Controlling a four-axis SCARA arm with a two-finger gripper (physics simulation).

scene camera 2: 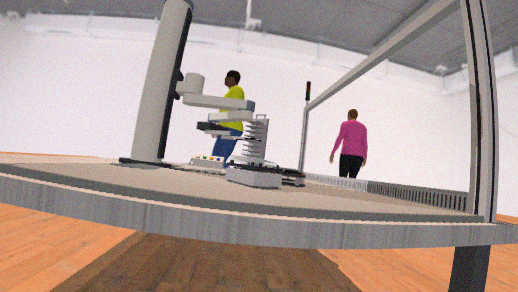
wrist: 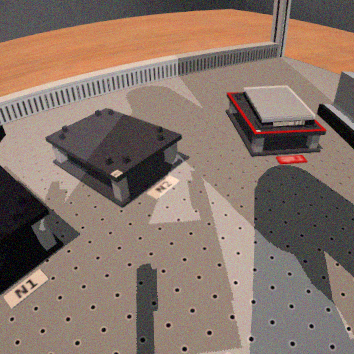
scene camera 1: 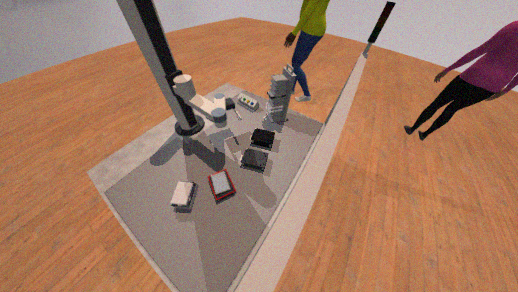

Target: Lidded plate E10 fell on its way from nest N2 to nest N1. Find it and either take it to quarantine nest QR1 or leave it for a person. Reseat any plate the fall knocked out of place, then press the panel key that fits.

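Places are measured from the arm's base along level axes (x ahead, y left, z up), in millimetres.
Pixels of known places: gripper, fingertip midpoint: [scene camera 2: 237, 136] [wrist: 161, 95] [scene camera 1: 229, 122]; arm's base, link origin: [scene camera 1: 190, 125].
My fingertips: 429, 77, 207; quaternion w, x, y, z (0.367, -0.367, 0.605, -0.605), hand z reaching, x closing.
Ahead of a thing's pixels: the offset from my fingertips to its top centre, as dx, dy, dz. "pt": to the spot under its first point.
My gripper [scene camera 2: 250, 138] is open and empty, in the air near the plate tower; its fingers are small and do not show in the wrist view. Nest N2 {+245, -48, -137} [scene camera 1: 254, 160] [wrist: 112, 142] has a bare dark top. Nest N1 {+188, +146, -127} [scene camera 1: 263, 138] [wrist: 20, 200] is partly cut off in the wrist view; the part in view is bare. A pale grey plate {+182, -319, -132} [scene camera 1: 221, 183] [wrist: 280, 102] lies flat on the red-edged quarantine nest QR1 [scene camera 1: 231, 195] [wrist: 290, 132]; its side label is unreadable, and whether it is lidded is unclear. The key panel {-188, +449, -111} [scene camera 1: 248, 101] [scene camera 2: 209, 161] stands at the back.
A tower of stacked plates [scene camera 1: 278, 95] [scene camera 2: 256, 137] stands beyond N1. A pale-topped box [scene camera 1: 183, 194] [scene camera 2: 252, 177] stands beside QR1. A grooved rail {pt +536, -199, -170} [wrist: 125, 77] edges the table. A person in yellow [scene camera 1: 313, 20] [scene camera 2: 235, 107] and one in magenta [scene camera 1: 487, 65] [scene camera 2: 354, 137] stand beyond the table.
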